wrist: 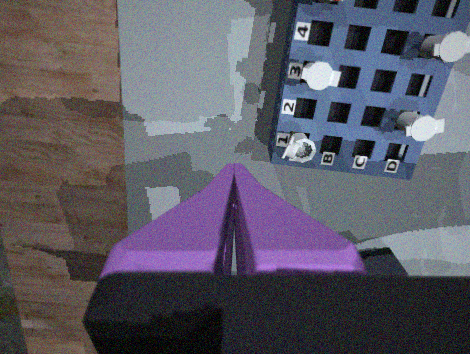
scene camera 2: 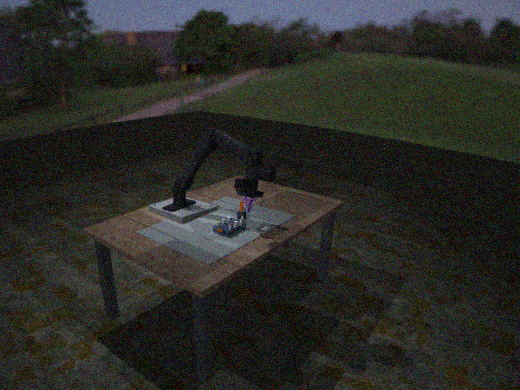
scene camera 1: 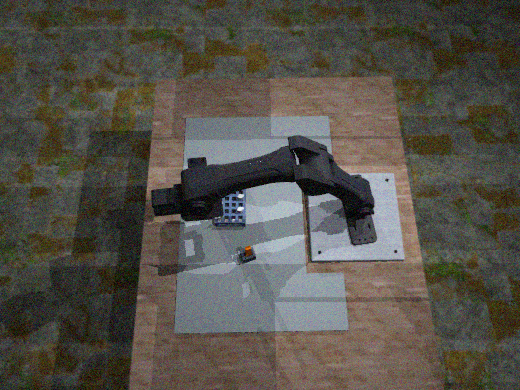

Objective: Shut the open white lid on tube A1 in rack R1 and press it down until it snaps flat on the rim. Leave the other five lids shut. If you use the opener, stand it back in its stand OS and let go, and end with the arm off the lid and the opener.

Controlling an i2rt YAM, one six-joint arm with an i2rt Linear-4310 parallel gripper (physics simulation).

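Frame: origin at the arm's base, x ahead, y left, z up, level; millimetres.
Where they show: gripper, fingertip midpoint: [wrist: 234, 176] [scene camera 2: 248, 212]; arm's base, link origin: [scene camera 2: 179, 205] [scene camera 1: 356, 209].
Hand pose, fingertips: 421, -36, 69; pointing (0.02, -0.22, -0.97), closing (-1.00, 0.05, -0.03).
Observation:
Each offset is from my fingertips to the centre of the thing, as dx, dy, dz. "spot": to the spot under its first point. Level surfaces: height alone.
The blue rack R1 {-72, -43, -57} [scene camera 1: 230, 224] [wrist: 320, 125] stands on the grey mat. In the wrist view, tube A1 {spot: -36, +5, -48} [wrist: 302, 149] stands in the rack's near left corner; its mouth shows and its lid looks upright, edge-on, at the tube's left side. White lids at A3 {-42, -34, -43} [wrist: 320, 76], D2 {-96, -6, -43} [wrist: 425, 128] and D4 {-103, -44, -43} [wrist: 455, 46] look shut. My gripper [wrist: 234, 176] is shut and empty, its purple fingertips left of and nearer than tube A1; scene camera 1 hides them behind the arm. The orange opener {-99, +118, -43} [scene camera 1: 248, 251] [scene camera 2: 241, 207] stands in its dark stand OS {spot: -94, +123, -55} [scene camera 1: 246, 257].
The grey mat {dz -89} [scene camera 1: 215, 310] lies on the wooden table {dz -92} [scene camera 1: 325, 355]. The arm's pale base plate [scene camera 1: 385, 235] is at the right in scene camera 1. The opener stand is close beside the rack. The table's edge lies beyond the mat, at the left of the wrist view.

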